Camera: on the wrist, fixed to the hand. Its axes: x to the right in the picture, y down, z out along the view.
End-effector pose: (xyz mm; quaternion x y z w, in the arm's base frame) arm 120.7 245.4 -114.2 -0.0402 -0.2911 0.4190 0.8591
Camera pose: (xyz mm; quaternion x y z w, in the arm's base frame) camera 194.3 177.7 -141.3 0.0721 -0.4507 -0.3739 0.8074
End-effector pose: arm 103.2 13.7 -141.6 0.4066 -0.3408 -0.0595 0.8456
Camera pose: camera 128.6 -0.8 -241.0 0.3267 -0.0721 -0.7676 0.5466
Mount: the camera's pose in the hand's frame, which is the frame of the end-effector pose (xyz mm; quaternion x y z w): -27.7 -86.5 -49.9 -0.2033 -0.1673 -0.6986 0.6653
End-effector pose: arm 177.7 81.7 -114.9 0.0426 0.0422 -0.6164 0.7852
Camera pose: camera 86.4 93.9 -162.4 -0.2639 0.0518 -0.9571 0.1075
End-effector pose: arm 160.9 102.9 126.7 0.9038 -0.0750 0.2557 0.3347
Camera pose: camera 143.1 200.2 95.7 0.6285 0.4735 -0.2302 0.5725
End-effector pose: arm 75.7 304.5 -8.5 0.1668 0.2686 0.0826 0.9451
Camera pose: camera 31.4 230.7 -66.2 -0.2550 0.1203 -0.5786 0.7653
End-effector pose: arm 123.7 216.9 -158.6 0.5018 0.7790 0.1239 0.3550
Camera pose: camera 36.6 160.7 -158.4 -0.2618 0.7842 -0.0912 0.5551
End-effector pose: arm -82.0 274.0 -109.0 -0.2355 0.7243 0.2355 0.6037
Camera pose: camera -61.6 177.1 -78.6 -0.7460 0.1685 -0.0784 0.6395
